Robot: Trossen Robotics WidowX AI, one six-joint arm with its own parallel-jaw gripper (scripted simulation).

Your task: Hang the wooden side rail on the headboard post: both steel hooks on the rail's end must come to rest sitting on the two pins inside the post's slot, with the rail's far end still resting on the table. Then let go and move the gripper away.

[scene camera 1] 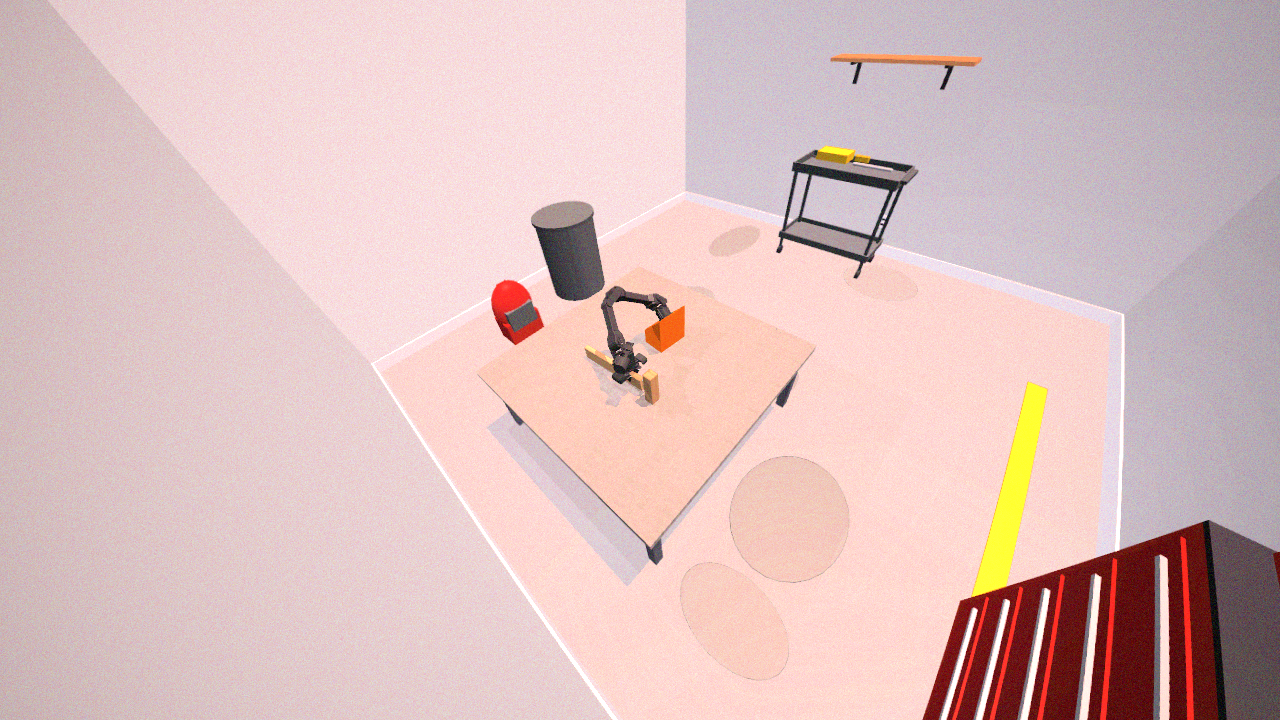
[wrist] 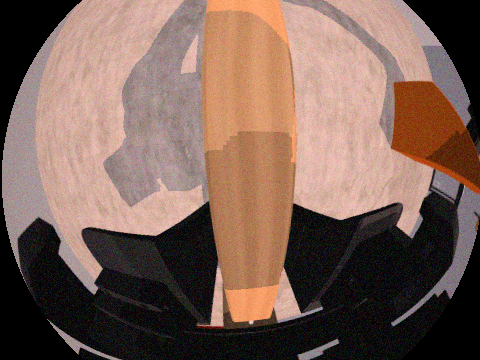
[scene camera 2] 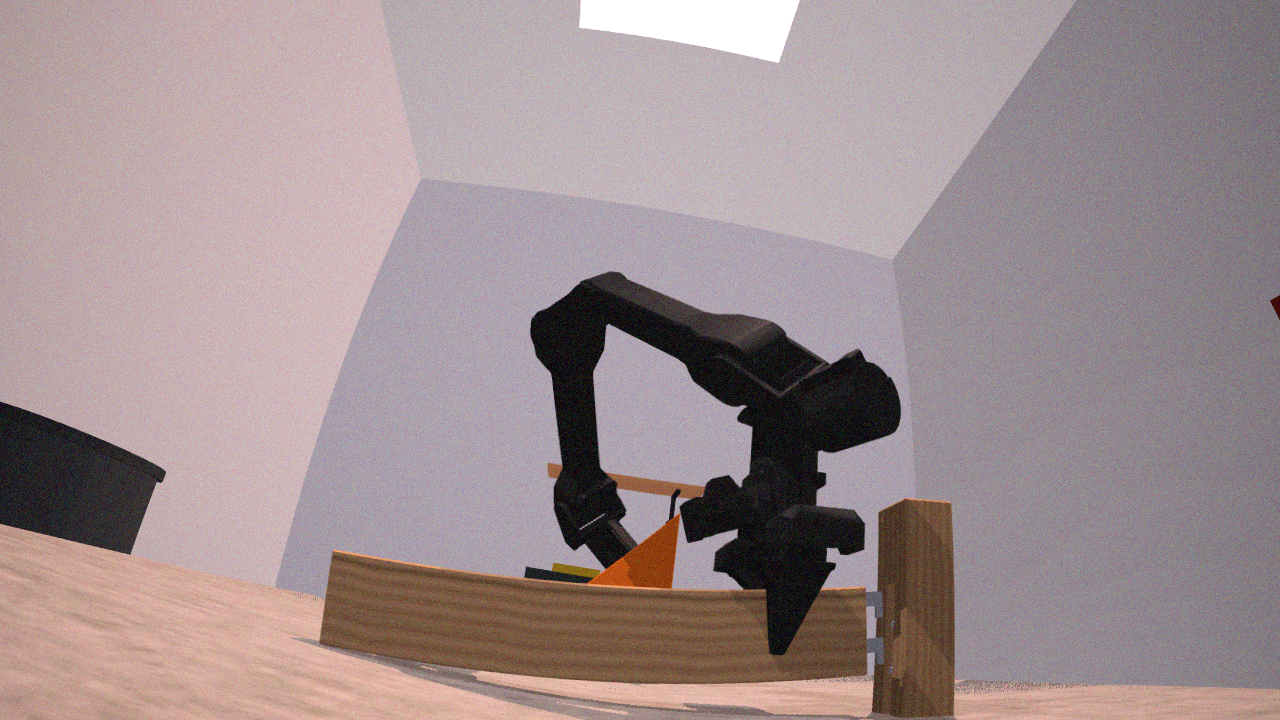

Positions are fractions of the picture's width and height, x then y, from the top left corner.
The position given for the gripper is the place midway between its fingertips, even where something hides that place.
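Note:
A wooden side rail (scene camera 2: 0.39,0.87) is visible, and the wrist view shows the rail (wrist: 0.52,0.30) too. With it in the scene is a headboard post (scene camera 2: 0.72,0.80). The gripper (scene camera 2: 0.60,0.91) can be seen as well, and the wrist view also has the gripper (wrist: 0.51,0.56).

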